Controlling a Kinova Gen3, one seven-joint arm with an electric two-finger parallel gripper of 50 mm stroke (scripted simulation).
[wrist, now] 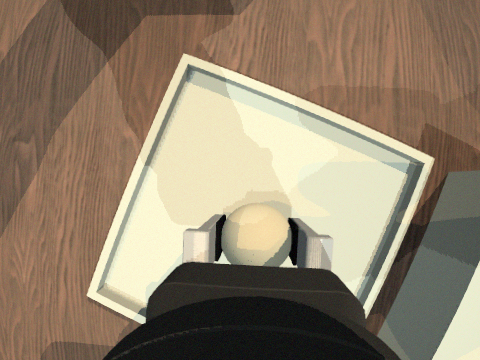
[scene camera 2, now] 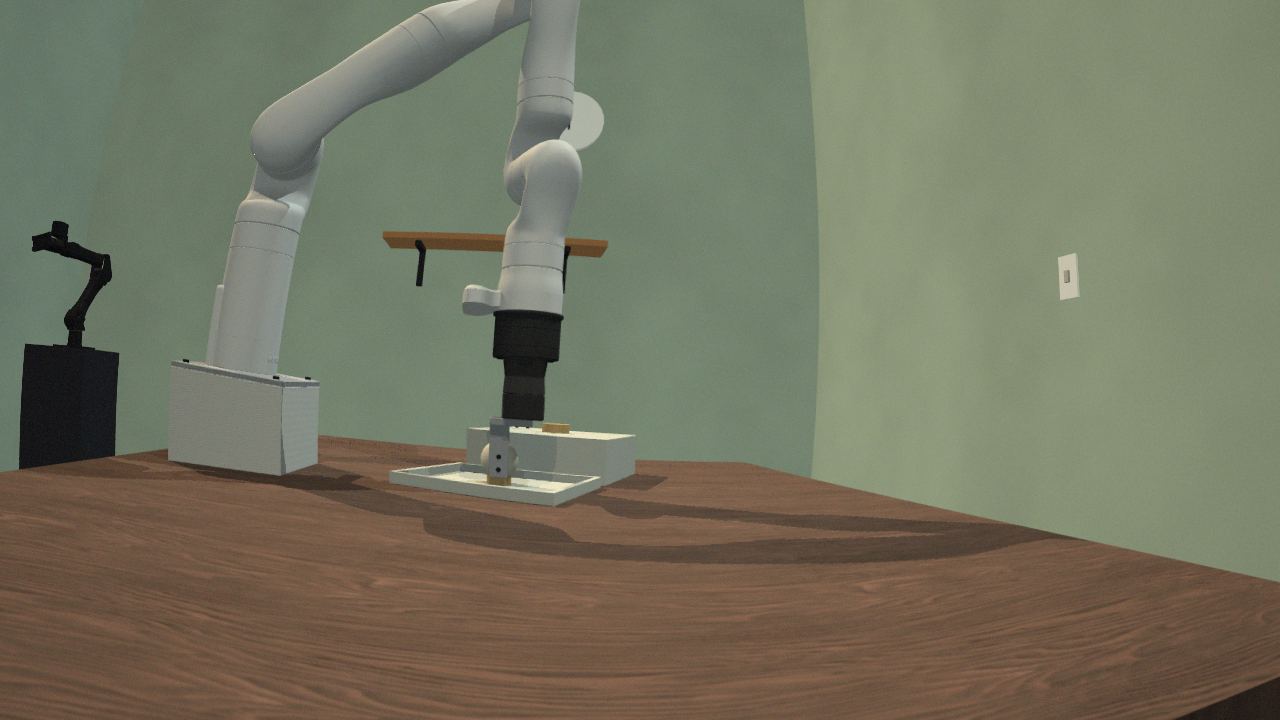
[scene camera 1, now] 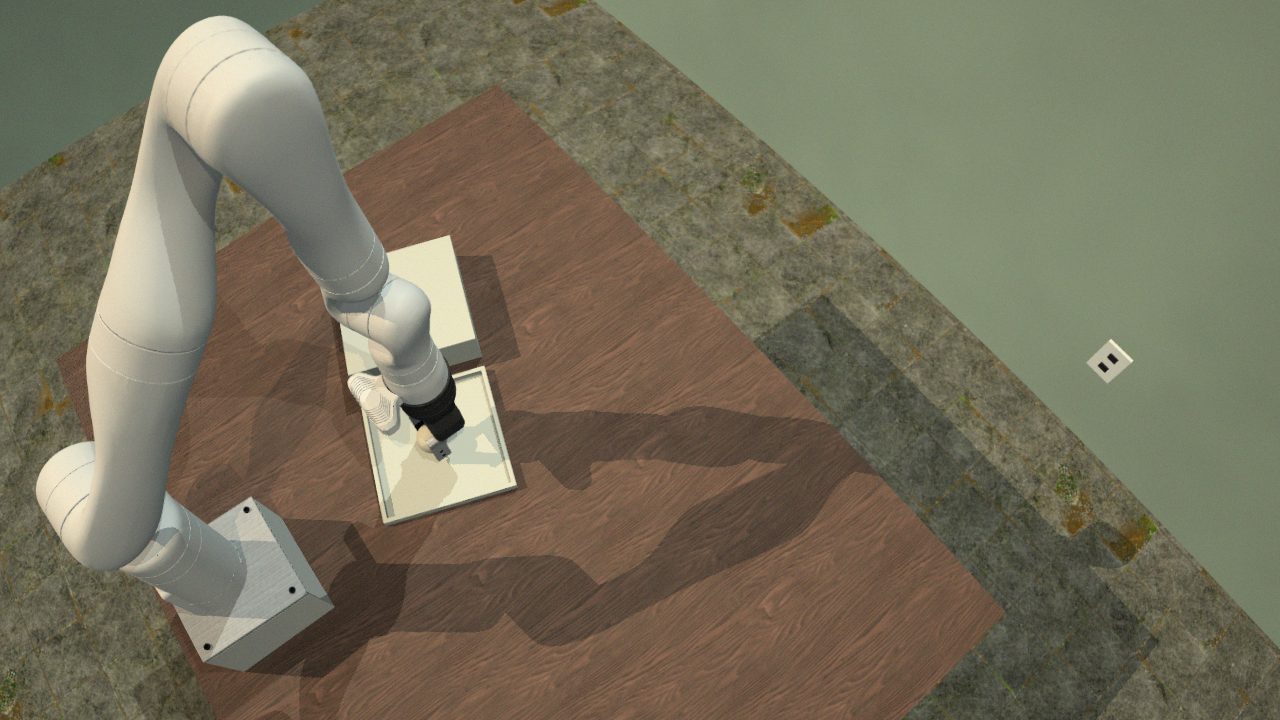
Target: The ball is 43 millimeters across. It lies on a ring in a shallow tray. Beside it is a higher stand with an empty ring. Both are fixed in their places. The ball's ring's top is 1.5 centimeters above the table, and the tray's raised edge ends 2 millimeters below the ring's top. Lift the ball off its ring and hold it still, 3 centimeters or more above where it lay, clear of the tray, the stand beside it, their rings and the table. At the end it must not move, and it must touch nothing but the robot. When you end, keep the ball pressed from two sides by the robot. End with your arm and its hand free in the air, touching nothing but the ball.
Labels:
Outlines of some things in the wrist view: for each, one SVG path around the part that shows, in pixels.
The gripper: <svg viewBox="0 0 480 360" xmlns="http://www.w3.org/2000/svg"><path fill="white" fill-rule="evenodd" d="M103 358L103 360L401 360L380 338L365 329L366 316L362 304L342 280L331 271L334 241L332 237L317 234L300 218L288 218L292 232L292 245L289 257L293 266L297 265L297 267L302 268L214 263L214 261L219 261L223 252L221 235L226 215L222 214L213 215L198 229L187 228L183 231L182 264L177 266L148 298L146 323L125 336Z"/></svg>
A cream ball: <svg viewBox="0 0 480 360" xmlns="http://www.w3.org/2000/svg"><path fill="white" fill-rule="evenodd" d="M234 210L225 220L221 235L222 251L228 262L235 265L280 267L289 256L292 245L291 228L284 215L276 208L263 203L249 203Z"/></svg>

